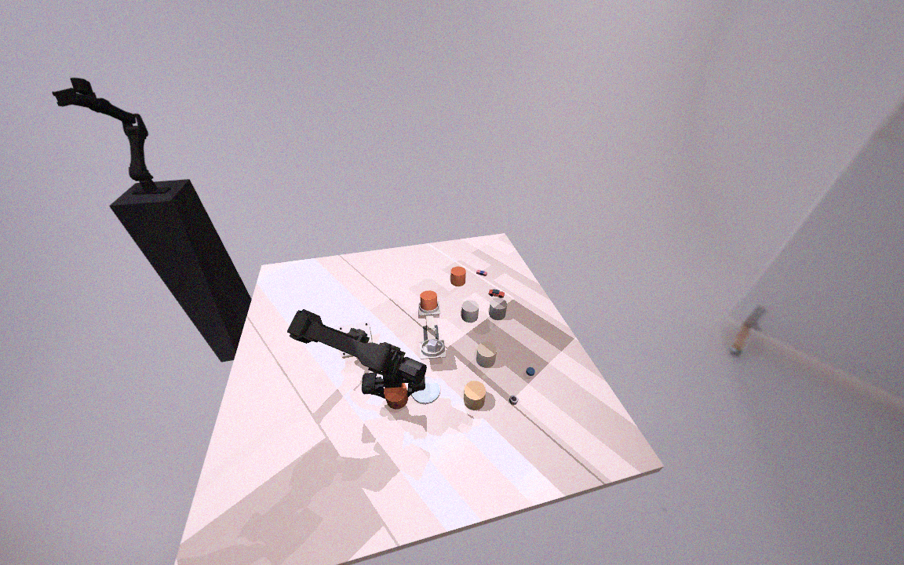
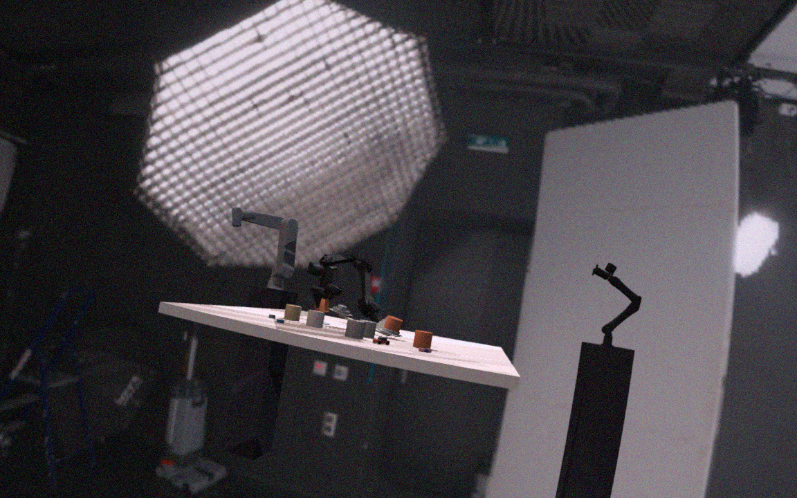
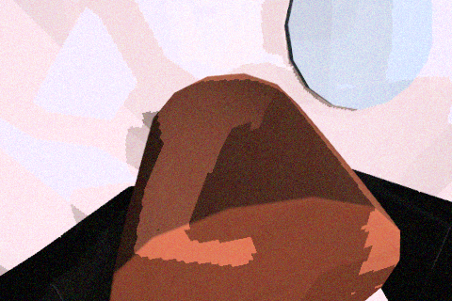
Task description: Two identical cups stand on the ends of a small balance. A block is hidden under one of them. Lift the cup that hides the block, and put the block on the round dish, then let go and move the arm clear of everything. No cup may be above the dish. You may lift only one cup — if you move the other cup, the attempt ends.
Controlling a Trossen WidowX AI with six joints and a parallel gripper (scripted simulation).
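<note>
Right now my gripper tip is 100 mm short of the pale blue round dish, 60 mm above it and 40 mm to the right of it. Also, from my gripper tip: balance beam: 280 mm to the left, 160 mm ahead, 30 mm below; beige cylinder: 340 mm ahead, 140 mm to the left, 30 mm below; dark nut: 380 mm ahead, 60 mm to the right, 60 mm below.
</note>
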